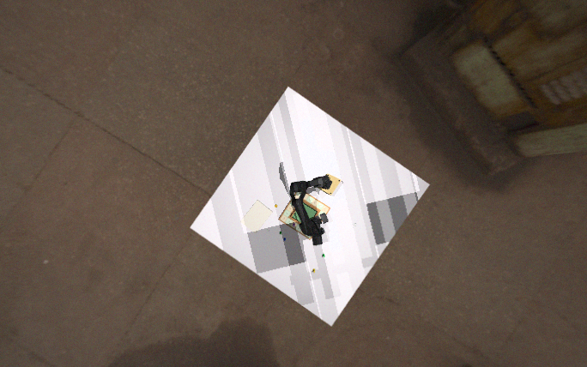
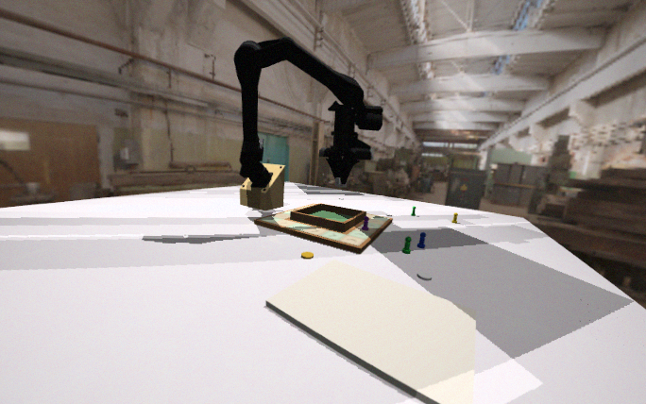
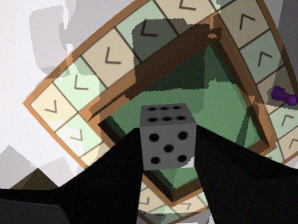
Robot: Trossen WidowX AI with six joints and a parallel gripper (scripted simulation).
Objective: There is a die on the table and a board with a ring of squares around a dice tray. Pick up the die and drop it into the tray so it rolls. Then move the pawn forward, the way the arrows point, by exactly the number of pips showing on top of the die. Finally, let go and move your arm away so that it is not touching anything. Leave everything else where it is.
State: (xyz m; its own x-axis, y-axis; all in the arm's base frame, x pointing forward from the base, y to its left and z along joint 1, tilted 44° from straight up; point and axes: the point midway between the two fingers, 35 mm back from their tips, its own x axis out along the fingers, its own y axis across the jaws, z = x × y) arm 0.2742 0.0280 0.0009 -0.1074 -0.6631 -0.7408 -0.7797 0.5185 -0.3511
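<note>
Right now the purple pawn is 10 cm ahead of my gripper tip, 9 cm to the right of it and 8 cm below it. Round my gripper tip: die right at my gripper tip; then green dice tray 10 cm below, 6 cm to the right; then blue pawn 24 cm ahead, 11 cm to the right, 9 cm below.
</note>
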